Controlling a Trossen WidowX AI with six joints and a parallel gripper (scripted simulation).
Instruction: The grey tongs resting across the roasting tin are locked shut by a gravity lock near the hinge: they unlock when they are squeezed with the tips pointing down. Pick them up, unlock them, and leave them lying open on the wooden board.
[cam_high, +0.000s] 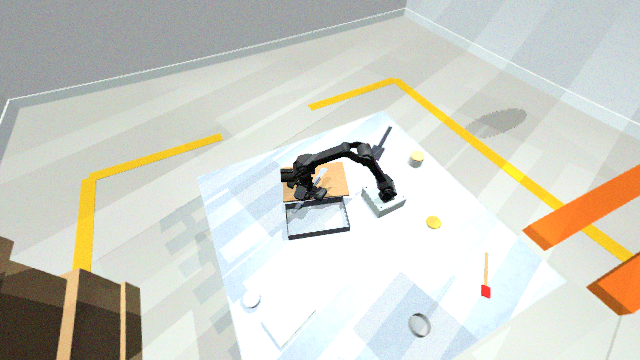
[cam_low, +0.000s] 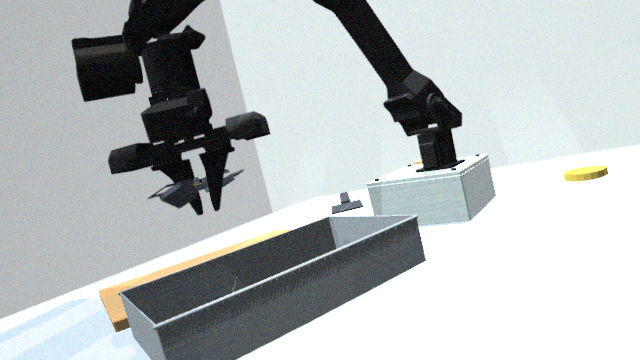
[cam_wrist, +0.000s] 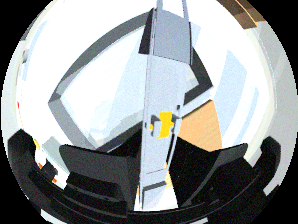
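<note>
The wooden board lies 16 cm to the right of my gripper tip, 11 cm below it and 9 cm behind it. The rest, counted from my gripper tip: dark scraper (59 cm behind, 27 cm to the right, 11 cm below); then grey roasting tin (9 cm below, 7 cm to the left, 1 cm behind); then cork-topped jar (69 cm behind, 8 cm below, 5 cm to the right).
</note>
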